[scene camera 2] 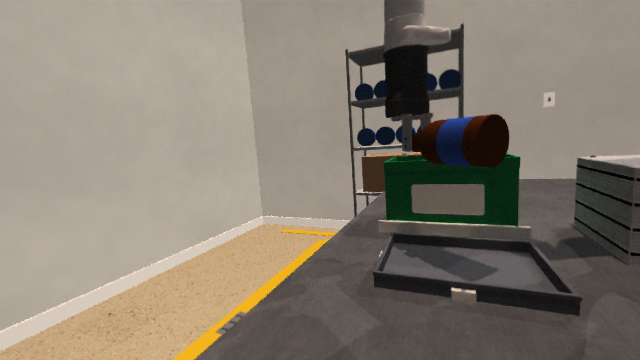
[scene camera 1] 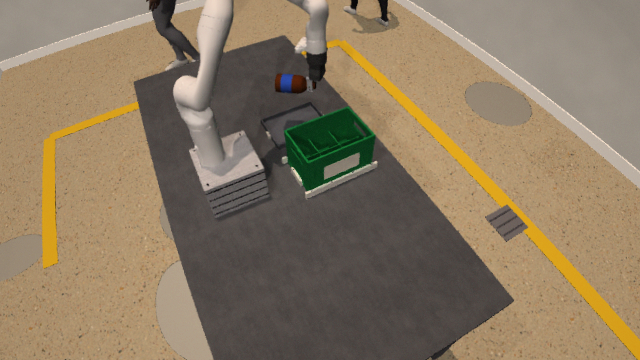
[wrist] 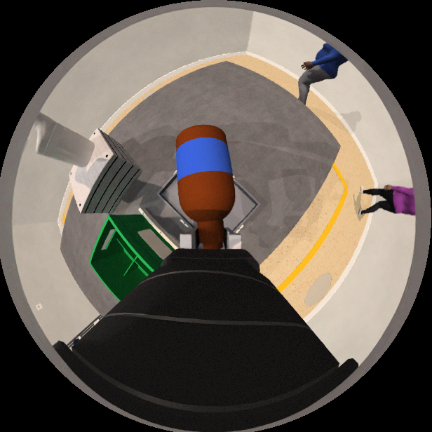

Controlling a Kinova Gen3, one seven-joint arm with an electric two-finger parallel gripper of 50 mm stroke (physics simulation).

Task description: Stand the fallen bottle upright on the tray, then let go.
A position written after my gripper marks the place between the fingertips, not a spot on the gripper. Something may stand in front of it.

Observation:
I see my gripper (scene camera 2: 417,150) and a brown bottle (scene camera 2: 479,141).
My gripper shows as well in the wrist view (wrist: 211,234).

